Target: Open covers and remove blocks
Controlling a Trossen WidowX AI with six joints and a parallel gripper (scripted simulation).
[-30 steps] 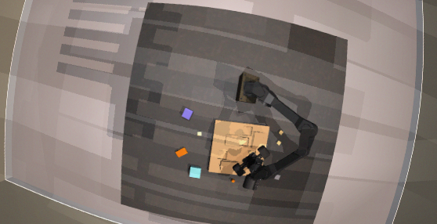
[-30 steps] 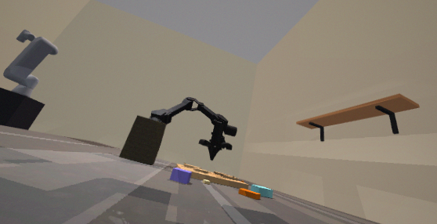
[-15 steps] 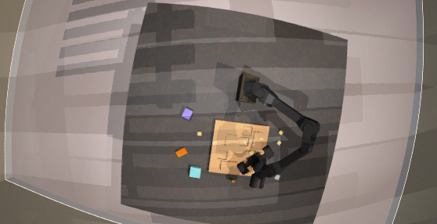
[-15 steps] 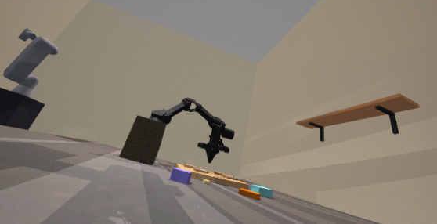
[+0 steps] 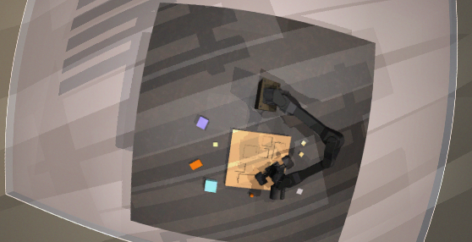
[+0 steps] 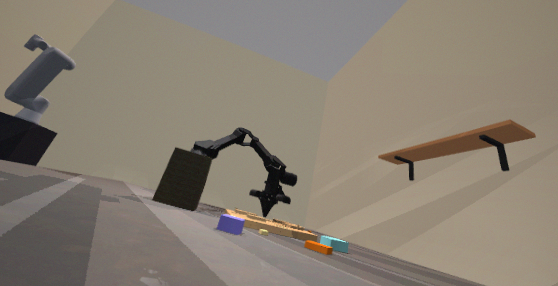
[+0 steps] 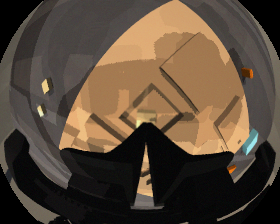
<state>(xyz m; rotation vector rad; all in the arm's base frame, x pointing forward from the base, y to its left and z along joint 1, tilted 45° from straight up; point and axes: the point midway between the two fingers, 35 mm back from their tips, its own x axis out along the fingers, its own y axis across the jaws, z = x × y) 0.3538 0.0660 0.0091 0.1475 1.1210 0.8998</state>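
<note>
The puzzle board is 1 cm behind my gripper tip, 5 cm to the right of it and 1 cm below it. Round my gripper tip: cyan block: 12 cm ahead, 31 cm to the right, 2 cm below; then small grey piece: 16 cm ahead, 17 cm to the left, 3 cm below; then tiny orange piece: 17 cm ahead, 9 cm to the right, 2 cm below.
</note>
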